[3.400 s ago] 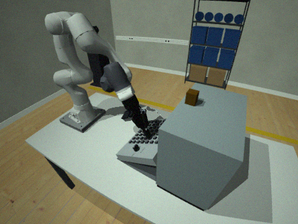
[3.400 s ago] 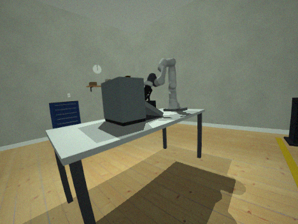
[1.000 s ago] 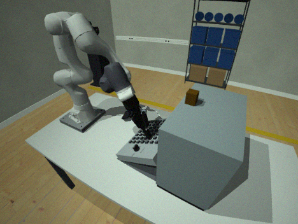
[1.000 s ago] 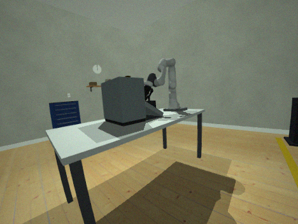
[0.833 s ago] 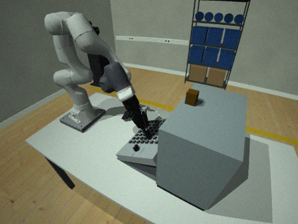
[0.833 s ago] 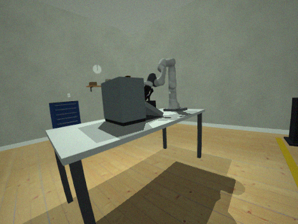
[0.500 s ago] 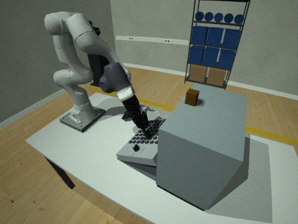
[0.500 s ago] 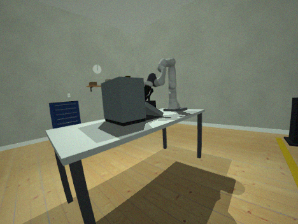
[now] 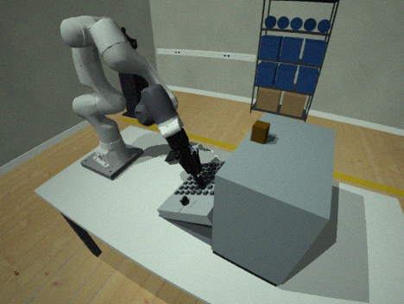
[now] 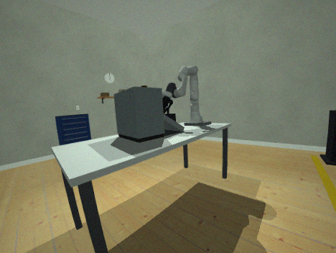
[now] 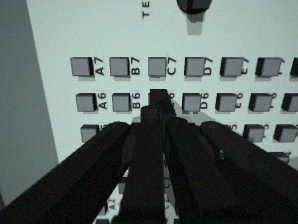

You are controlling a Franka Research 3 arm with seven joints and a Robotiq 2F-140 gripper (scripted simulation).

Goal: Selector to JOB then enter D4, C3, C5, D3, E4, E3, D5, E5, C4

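My gripper is now 30 mm short of the key, 70 mm to the right of it and 30 mm above it. From my hand the other things lie so: selector knob: 20 mm behind, 90 mm to the right, 40 mm below.
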